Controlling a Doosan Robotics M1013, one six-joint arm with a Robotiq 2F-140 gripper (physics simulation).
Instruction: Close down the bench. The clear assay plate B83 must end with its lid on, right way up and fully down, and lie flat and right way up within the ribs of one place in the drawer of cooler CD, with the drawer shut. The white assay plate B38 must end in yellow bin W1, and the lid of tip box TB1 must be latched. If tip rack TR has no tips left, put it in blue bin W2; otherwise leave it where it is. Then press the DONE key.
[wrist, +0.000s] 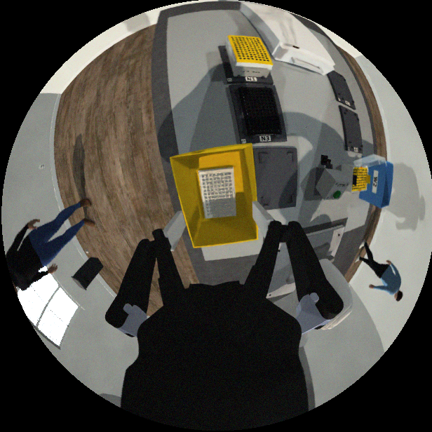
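Note:
The white assay plate (217, 192) lies in the yellow bin (188, 200), its grid of wells facing up. My gripper (217, 213) is open and empty, with its fingertips apart above the near part of the bin. A yellow-topped rack with a pale base (249, 52) stands on place N1. A black rack-like grid (258, 111) is on place N3. The blue bin W2 (382, 187) is at the right, with a yellow tip grid (359, 179) and a clear lid-like part (374, 161) beside or over it. A green button (337, 194) is on a grey block. I cannot make out the clear plate.
A white cooler-like unit (295, 37) with a front handle stands at the upper right. Dark empty-looking places (342, 90) (351, 129) are below it. A grey pad (275, 177) adjoins the yellow bin. People (45, 245) (387, 275) stand off both sides of the bench.

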